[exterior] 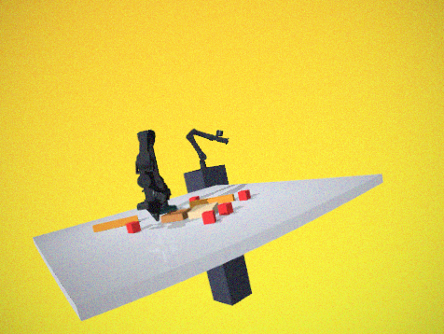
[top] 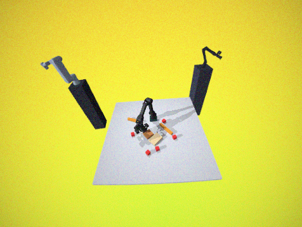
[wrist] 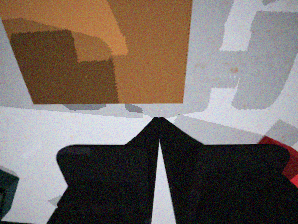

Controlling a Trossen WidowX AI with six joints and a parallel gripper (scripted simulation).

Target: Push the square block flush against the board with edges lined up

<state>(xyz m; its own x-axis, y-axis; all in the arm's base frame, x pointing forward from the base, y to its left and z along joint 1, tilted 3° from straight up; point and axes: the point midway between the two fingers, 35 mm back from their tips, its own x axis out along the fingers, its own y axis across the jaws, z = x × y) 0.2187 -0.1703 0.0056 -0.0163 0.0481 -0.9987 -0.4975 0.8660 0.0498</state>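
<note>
The brown square block lies 50 mm ahead of my gripper tip, 70 mm to the left of it and 10 mm above it. The rest, counted from my gripper tip: pale tan board: 140 mm ahead, 150 mm to the left, 10 mm above.
</note>
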